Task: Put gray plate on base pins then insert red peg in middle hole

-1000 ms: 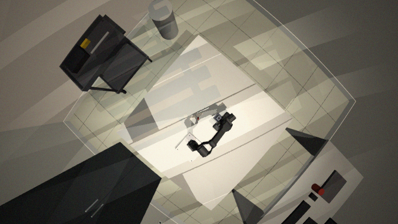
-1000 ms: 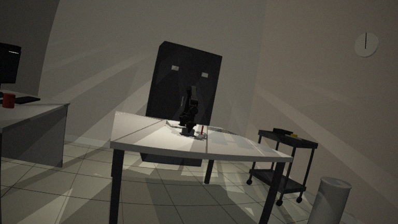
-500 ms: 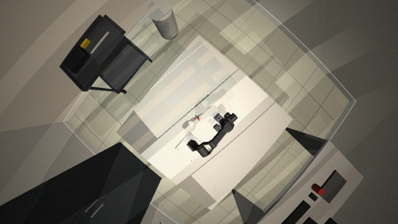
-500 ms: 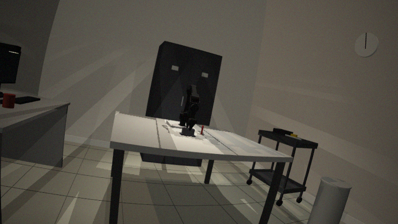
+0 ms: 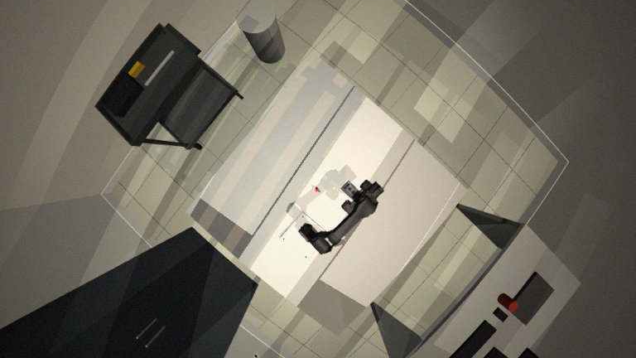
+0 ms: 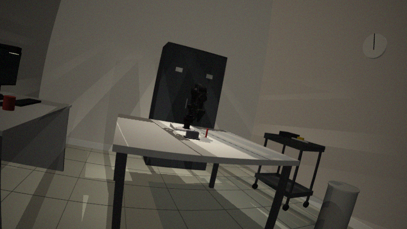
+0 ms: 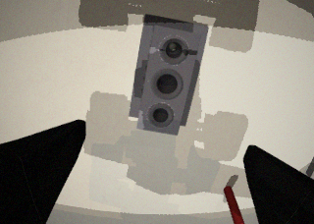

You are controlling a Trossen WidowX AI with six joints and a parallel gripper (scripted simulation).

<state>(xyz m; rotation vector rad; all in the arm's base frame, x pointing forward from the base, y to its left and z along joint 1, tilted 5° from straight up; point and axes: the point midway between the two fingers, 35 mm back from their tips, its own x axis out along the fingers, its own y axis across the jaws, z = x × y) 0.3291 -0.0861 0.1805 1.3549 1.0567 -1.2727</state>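
Right now my gripper tip is 18 cm to the right of the red peg, 10 cm past it and 10 cm above it. The rest, counted from my gripper tip: gray plate: 9 cm below, 1 cm to the right; dark base: 13 cm below, 1 cm to the right.
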